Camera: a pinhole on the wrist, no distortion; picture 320 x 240 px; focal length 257.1 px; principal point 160.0 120.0 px. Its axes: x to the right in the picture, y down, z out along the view. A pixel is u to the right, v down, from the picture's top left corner.
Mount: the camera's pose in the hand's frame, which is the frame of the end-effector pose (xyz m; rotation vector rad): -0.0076 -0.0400 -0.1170 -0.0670 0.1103 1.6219
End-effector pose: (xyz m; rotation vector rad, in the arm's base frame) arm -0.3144 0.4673 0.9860 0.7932 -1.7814 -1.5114
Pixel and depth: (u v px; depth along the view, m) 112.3 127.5 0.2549
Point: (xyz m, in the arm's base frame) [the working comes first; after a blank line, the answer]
In the camera's frame: -0.0473 0.0074 0.2549

-0.4224 0.5468 0.9114
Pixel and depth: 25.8 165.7 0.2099
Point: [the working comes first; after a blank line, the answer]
In the camera's frame: -0.1096 0.0373 0.2099

-0.3743 0.5370 0.8452
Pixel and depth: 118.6 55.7 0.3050
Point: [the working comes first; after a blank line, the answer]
In the camera's frame: -0.0491 -0.0763 0.3050

-0.5114 0.5083 0.9226
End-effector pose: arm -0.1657 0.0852 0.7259 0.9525 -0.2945 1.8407
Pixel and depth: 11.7 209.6 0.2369
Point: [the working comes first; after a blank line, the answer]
In the camera's frame: -0.1366 0.0826 0.2369

0.0452 0.0271 0.7282
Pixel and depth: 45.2 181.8 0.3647
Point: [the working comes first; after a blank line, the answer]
In the camera's frame: -0.1628 0.0877 0.3647

0.1176 -0.0431 0.8111
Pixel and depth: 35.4 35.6 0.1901
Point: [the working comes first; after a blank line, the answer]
In the camera's frame: -0.0921 -0.0624 0.1901

-0.0479 0.1317 0.8029
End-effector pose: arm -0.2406 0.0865 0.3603 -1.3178 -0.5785 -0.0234
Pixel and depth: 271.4 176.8 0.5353
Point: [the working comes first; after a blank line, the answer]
In the camera's frame: 0.2319 0.1183 0.5353

-0.4175 0.4733 0.1400
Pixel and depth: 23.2 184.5 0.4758
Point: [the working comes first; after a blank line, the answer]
In the camera's frame: -0.2532 0.1194 0.4758

-0.5590 0.3433 0.5894
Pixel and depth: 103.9 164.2 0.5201
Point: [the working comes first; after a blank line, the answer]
In the camera's frame: -0.1135 0.0894 0.5201

-0.5008 0.4150 0.4717
